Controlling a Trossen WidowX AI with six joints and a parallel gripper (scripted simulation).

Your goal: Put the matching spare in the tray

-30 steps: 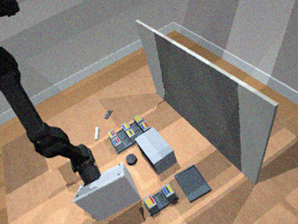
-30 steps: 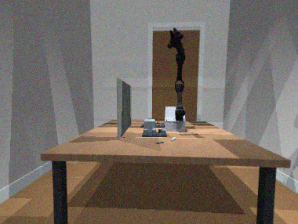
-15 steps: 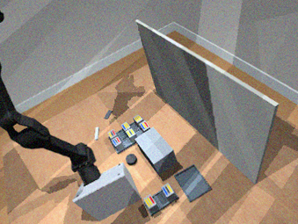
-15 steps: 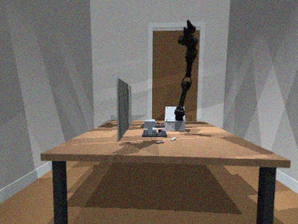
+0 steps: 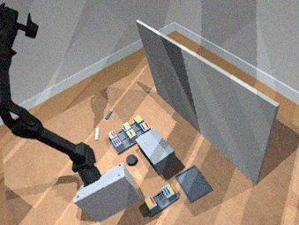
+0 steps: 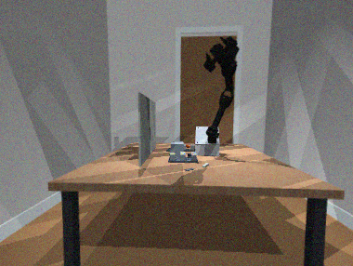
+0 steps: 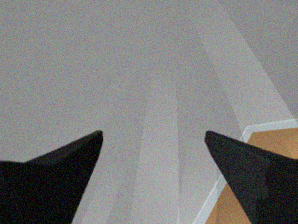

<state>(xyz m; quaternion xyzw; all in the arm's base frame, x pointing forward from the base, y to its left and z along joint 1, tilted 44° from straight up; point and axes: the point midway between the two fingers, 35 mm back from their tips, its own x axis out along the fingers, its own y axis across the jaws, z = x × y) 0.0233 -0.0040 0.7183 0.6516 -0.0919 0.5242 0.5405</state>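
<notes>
Now: gripper tip 22 cm short of the grey spare, 68 cm to the left of it and 61 cm above it. The rest, counted from my gripper tip: grey tray (32 cm ahead, 68 cm to the right, 65 cm below); grey box (25 cm ahead, 48 cm to the right, 60 cm below).
</notes>
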